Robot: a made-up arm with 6 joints.
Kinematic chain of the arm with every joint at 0, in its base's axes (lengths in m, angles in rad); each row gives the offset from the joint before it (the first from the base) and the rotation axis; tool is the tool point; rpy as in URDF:
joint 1: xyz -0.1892 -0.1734 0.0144 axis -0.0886 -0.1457 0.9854
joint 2: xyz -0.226 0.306 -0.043 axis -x
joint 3: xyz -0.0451 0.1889 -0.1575 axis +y
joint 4: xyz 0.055 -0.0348 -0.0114 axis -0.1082 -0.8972 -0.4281
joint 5: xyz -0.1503 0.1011 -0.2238 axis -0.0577 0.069 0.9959
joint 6: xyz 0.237 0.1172 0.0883 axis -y
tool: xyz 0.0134 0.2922 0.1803 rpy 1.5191 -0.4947 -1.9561
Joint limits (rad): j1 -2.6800..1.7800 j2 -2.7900..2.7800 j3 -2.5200..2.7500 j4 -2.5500..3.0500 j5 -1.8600..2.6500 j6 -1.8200..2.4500
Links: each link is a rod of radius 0.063 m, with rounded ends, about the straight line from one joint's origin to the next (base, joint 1, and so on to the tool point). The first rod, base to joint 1, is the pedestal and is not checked.
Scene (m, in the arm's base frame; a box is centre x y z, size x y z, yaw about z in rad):
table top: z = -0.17
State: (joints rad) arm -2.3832 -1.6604 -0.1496 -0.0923 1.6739 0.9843
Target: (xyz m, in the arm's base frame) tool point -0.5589 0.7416 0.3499
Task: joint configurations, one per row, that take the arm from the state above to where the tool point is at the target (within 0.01 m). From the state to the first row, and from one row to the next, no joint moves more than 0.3 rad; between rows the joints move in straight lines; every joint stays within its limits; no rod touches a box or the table.
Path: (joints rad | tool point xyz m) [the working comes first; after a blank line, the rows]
Joints at the target: -0.4816 -1.4136 -0.2954 -0.0629 1.6613 0.7733
Straight joint move there: clear.

1: -2.1115 -1.6251 -0.1704 -0.0881 1.6721 0.9542 | 0.6571 0.1346 0.4160
2: -1.8399 -1.5899 -0.1913 -0.0839 1.6703 0.9240 | 0.5475 0.3492 0.4327
3: -1.5682 -1.5546 -0.2121 -0.0797 1.6685 0.8939 | 0.3857 0.5327 0.4390
4: -1.2965 -1.5194 -0.2329 -0.0755 1.6667 0.8637 | 0.1808 0.6724 0.4341
5: -1.0249 -1.4841 -0.2538 -0.0713 1.6649 0.8336 | -0.0548 0.7579 0.4172
6: -0.7532 -1.4489 -0.2746 -0.0671 1.6631 0.8035 | -0.3069 0.7820 0.3889
7: -0.4816 -1.4136 -0.2954 -0.0629 1.6613 0.7733 | -0.5589 0.7416 0.3499

